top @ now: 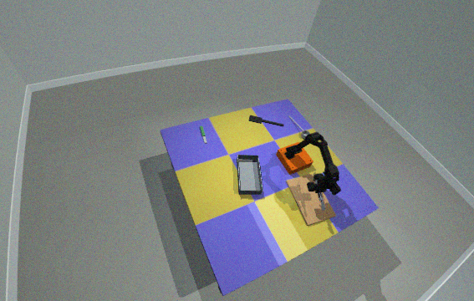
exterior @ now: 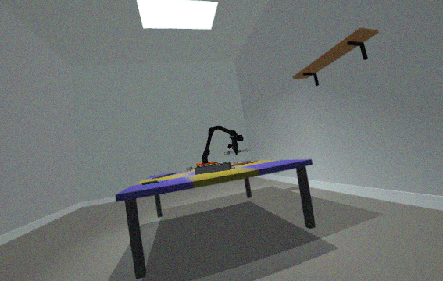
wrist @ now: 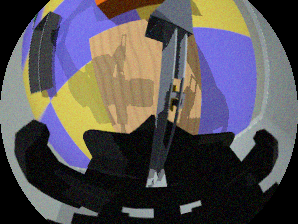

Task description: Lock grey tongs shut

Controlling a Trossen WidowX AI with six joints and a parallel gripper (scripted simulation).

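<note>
Right now the wooden board is 1 cm to the right of my gripper tip and 10 cm below it. Round my gripper tip: black spatula: 10 cm behind, 80 cm to the right, 10 cm below; dark roasting tin: 32 cm ahead, 36 cm to the right, 7 cm below.
</note>
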